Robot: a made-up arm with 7 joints.
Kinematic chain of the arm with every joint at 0, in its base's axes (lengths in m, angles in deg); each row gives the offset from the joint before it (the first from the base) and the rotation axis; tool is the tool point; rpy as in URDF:
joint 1: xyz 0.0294 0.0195 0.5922 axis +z
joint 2: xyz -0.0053 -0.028 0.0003 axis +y
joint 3: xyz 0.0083 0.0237 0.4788 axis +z
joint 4: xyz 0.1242 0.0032 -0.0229 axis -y
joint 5: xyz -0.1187 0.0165 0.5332 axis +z
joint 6: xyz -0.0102 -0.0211 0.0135 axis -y
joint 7: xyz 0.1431 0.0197 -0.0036 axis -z
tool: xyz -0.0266 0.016 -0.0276 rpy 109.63 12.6 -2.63
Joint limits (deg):
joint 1: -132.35..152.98
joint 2: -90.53..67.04
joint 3: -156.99..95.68
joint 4: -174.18..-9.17
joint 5: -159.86..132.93
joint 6: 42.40..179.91
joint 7: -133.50..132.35
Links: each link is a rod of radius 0.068 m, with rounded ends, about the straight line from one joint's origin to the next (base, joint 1, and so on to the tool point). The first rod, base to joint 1, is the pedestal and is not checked.
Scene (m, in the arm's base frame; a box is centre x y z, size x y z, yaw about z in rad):
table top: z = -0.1
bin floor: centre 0 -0.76 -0.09 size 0.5 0.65 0.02 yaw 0.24
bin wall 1: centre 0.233 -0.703 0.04 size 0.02 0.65 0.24 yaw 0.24
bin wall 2: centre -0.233 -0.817 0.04 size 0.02 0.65 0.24 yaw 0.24
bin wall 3: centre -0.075 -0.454 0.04 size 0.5 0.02 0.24 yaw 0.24
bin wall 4: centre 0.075 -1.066 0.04 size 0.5 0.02 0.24 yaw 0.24
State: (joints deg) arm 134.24 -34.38 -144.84 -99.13 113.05 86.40 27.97
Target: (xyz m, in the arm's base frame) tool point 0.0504 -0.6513 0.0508
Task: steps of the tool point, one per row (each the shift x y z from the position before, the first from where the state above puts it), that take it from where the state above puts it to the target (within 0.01 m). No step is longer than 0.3 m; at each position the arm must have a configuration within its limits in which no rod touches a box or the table.
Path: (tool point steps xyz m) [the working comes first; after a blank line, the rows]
Joints at the target: 63.40 -66.45 -156.99 -112.84 115.92 102.86 29.61
Straight joint move there: touches bin wall 1.

1: -0.1105 -0.2226 -0.0538
2: -0.1662 -0.1794 -0.0515
3: -0.2056 -0.1218 -0.0486
4: -0.2255 -0.0562 -0.0450
5: -0.0829 0.0164 -0.1423
6: -0.0682 0.0488 -0.1341
7: -0.0455 0.0755 -0.1214

